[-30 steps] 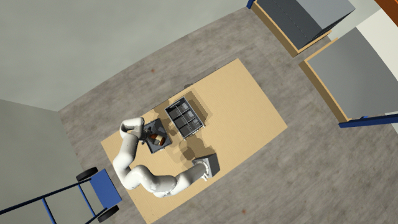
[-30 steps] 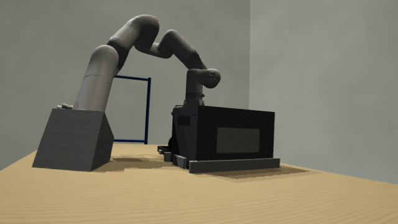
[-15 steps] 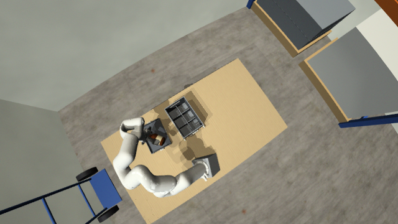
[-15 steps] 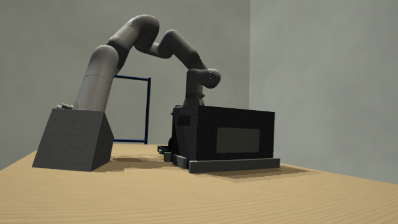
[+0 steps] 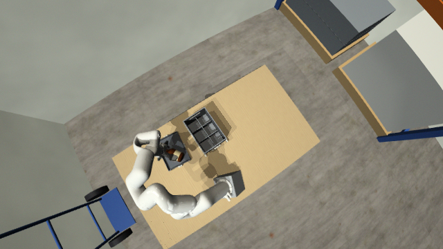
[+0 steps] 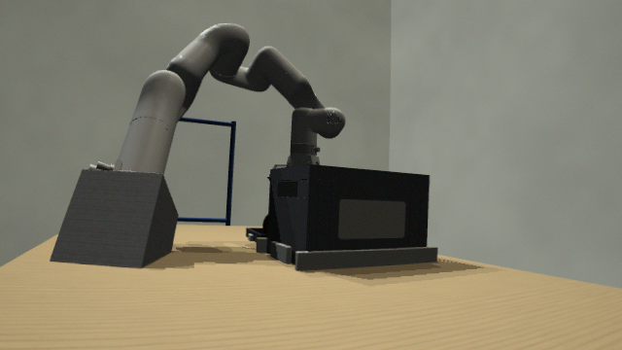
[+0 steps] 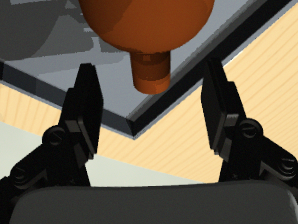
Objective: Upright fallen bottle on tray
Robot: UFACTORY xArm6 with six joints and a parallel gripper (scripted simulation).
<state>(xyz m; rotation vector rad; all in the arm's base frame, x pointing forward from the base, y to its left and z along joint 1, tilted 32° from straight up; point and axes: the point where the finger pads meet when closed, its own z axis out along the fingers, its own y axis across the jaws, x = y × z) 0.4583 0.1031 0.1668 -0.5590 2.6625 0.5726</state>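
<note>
My gripper is now 4 cm past the brown bottle, 2 cm to the left of it and 4 cm above it. Also, from my hand: dark tray (2 cm behind, 3 cm to the right, 7 cm below); then dark crate (7 cm behind, 32 cm to the right).
</note>
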